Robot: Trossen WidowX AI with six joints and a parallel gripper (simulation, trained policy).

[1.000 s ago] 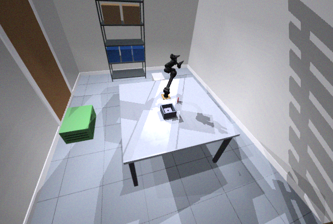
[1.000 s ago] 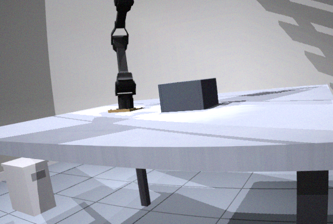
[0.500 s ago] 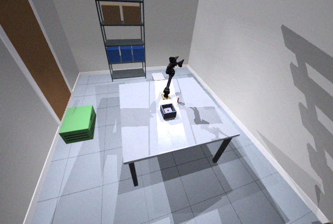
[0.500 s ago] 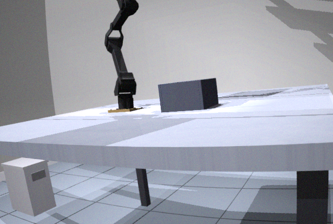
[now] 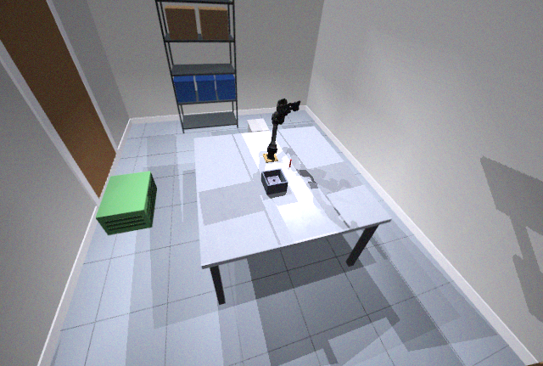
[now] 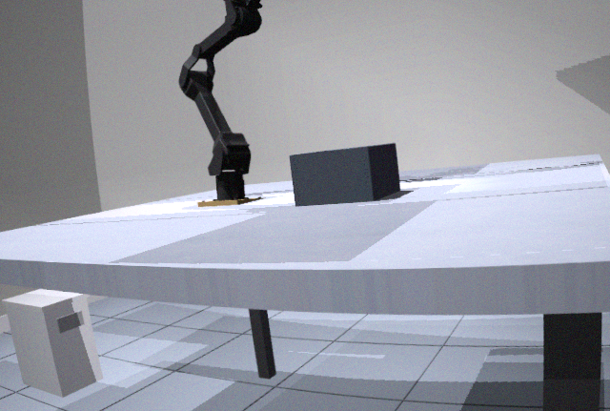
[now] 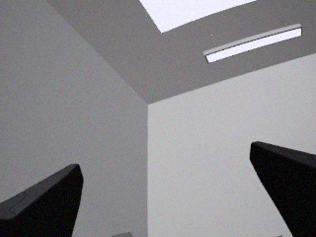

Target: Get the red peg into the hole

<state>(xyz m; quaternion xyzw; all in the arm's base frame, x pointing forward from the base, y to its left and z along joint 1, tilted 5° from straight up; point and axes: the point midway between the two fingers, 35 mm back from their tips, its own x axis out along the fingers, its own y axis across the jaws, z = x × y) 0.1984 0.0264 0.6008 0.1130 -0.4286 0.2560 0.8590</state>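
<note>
My gripper tip is 59 cm above the red peg, 7 cm past it and 5 cm to the right of it. The rest, counted from my gripper tip: pale plate (58 cm below, 14 cm ahead, 13 cm to the right); dark box (60 cm below, 14 cm ahead, 13 cm to the right).
</note>
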